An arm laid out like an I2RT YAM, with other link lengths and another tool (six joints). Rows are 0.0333 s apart.
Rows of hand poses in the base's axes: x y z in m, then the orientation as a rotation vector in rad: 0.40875, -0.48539, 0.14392, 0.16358, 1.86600, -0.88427; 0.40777, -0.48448, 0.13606, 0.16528, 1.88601, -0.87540; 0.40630, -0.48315, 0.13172, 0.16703, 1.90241, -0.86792; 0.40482, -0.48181, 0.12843, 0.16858, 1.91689, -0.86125; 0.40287, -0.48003, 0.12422, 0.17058, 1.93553, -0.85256; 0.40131, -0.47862, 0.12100, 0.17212, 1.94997, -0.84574; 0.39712, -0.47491, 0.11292, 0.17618, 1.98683, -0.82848; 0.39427, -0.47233, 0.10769, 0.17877, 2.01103, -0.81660; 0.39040, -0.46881, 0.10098, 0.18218, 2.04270, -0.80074
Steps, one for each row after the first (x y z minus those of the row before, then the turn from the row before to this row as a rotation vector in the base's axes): -0.00098, 0.00091, -0.00786, 0.01316, 0.01495, 0.00022; -0.00147, 0.00133, -0.00434, 0.01102, 0.01215, 0.00000; -0.00148, 0.00134, -0.00329, 0.00974, 0.01074, 0.00000; -0.00195, 0.00178, -0.00421, 0.01256, 0.01384, 0.00000; -0.00156, 0.00141, -0.00322, 0.00974, 0.01074, 0.00001; -0.00419, 0.00371, -0.00808, 0.02468, 0.02757, -0.00029; -0.00285, 0.00258, -0.00523, 0.01640, 0.01809, 0.00001; -0.00387, 0.00352, -0.00671, 0.02153, 0.02373, 0.00000
